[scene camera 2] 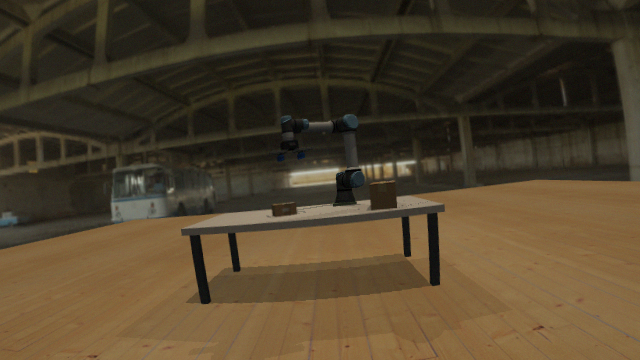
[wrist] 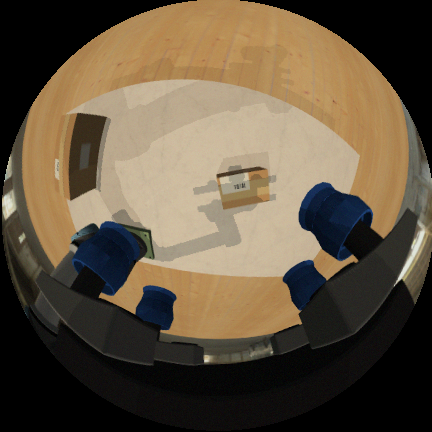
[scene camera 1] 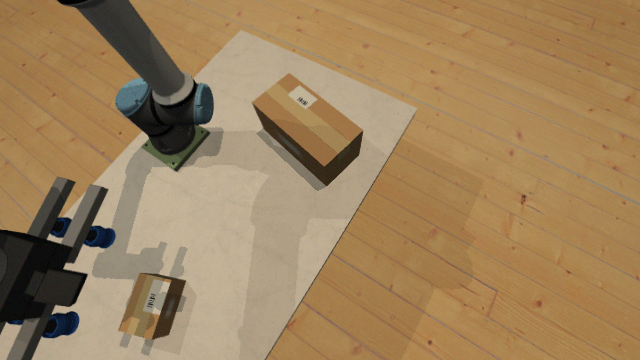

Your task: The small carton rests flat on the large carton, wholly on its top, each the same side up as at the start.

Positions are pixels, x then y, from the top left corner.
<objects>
My suction head [scene camera 1: 67,323] carries nothing. A large carton [scene camera 1: 321,138] rests on the table. A small carton [scene camera 1: 150,312] rests on the table.
</objects>
